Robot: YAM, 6 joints.
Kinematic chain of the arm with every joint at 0, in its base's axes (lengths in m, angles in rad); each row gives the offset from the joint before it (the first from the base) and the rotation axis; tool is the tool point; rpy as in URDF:
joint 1: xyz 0 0 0.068 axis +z
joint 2: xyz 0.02 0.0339 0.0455 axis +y
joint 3: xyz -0.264 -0.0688 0 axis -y
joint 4: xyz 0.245 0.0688 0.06 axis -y
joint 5: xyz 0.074 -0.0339 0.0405 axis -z
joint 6: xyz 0.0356 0 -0.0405 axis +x
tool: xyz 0 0 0 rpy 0 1.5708 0
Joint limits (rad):
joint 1: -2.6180..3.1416
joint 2: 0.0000..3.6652
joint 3: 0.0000..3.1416
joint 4: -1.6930..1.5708
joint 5: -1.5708..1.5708
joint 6: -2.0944..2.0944
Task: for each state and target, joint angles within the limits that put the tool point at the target. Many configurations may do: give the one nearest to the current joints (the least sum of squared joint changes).
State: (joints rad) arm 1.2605 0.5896 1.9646 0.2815 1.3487 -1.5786
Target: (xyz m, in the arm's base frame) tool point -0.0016 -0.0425 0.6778
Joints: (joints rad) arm 0.8002 1.0345 2.1055 0.3043 0.9262 -1.5786
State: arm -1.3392 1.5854 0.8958 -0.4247 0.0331 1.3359
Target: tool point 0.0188 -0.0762 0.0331
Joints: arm -1.3190 1.7952 0.2187 -0.5612 0.0218 1.3359
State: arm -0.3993 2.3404 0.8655 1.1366 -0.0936 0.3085
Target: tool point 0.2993 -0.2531 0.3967
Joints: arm -0.7078 1.7599 1.3006 1.2618 -0.0639 0.3085
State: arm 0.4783 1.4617 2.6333 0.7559 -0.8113 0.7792
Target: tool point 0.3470 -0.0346 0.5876
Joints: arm -0.1762 1.8180 2.1384 0.7181 -0.8501 0.7792
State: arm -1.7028 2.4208 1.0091 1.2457 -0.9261 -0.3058
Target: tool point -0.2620 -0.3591 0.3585
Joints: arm -2.2612 2.0036 1.5081 1.2819 -0.8471 -0.3058
